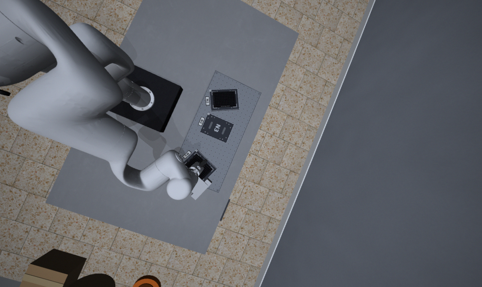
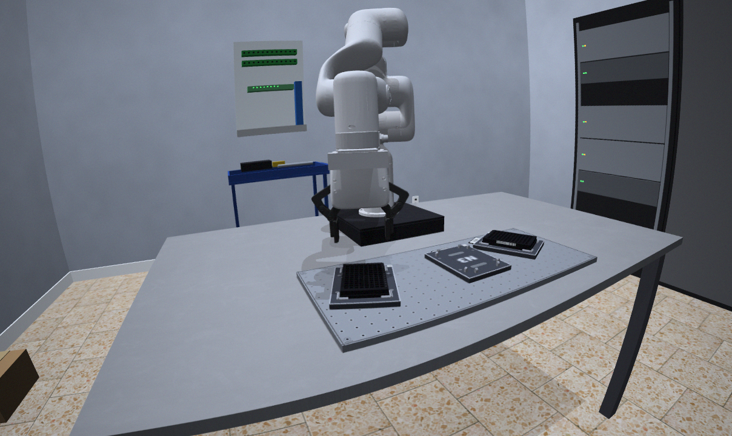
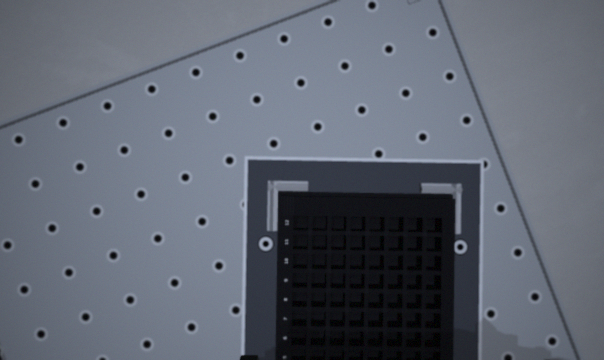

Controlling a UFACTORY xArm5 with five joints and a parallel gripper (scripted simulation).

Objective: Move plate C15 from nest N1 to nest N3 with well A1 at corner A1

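My hand is 90 mm above the plate C15. The rest, counted from my hand: nest N3: 240 mm to the left, 100 mm below, 10 mm ahead.
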